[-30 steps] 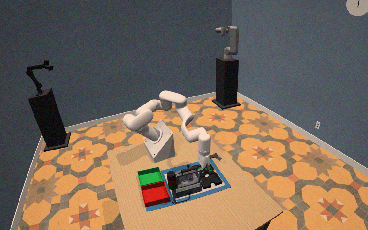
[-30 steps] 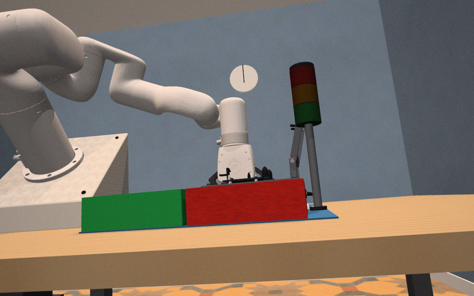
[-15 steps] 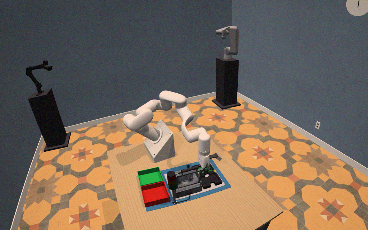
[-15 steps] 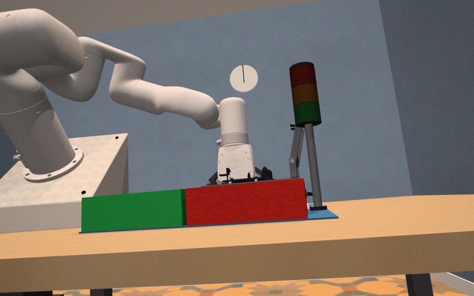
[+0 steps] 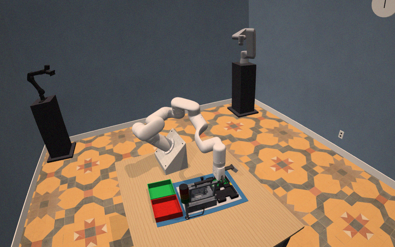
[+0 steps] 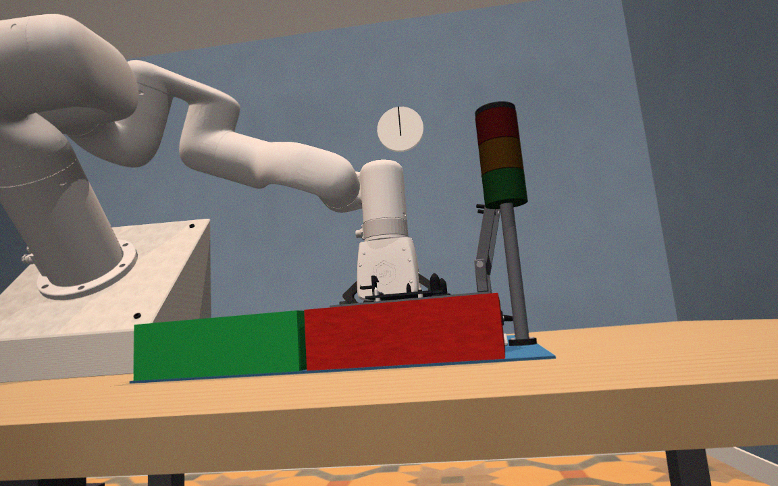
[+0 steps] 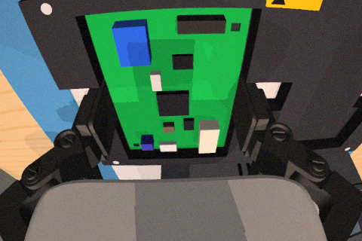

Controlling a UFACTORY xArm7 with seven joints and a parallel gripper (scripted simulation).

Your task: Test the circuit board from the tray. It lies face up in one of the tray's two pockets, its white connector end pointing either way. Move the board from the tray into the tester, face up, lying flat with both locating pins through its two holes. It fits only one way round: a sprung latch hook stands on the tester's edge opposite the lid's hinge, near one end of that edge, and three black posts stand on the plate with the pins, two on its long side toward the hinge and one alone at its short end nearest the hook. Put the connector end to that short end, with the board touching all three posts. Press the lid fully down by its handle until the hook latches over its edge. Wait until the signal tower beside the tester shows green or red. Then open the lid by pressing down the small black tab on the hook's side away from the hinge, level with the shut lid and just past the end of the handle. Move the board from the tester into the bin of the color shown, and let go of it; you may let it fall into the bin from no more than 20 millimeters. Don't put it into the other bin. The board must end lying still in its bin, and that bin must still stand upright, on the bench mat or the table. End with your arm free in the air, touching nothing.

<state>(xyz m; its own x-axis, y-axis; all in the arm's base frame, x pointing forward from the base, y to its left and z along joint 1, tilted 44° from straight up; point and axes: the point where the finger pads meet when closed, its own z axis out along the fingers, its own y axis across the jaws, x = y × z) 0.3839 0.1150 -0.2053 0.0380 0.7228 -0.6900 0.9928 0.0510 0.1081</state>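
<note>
The green circuit board lies right at my hand. Also, from my hand: tester plate 60 mm ahead, 170 mm to the right, 50 mm above; then tester lid 180 mm ahead, 180 mm to the right, 160 mm above; then black latch tab 10 mm behind, 110 mm to the right, 60 mm above.
</note>
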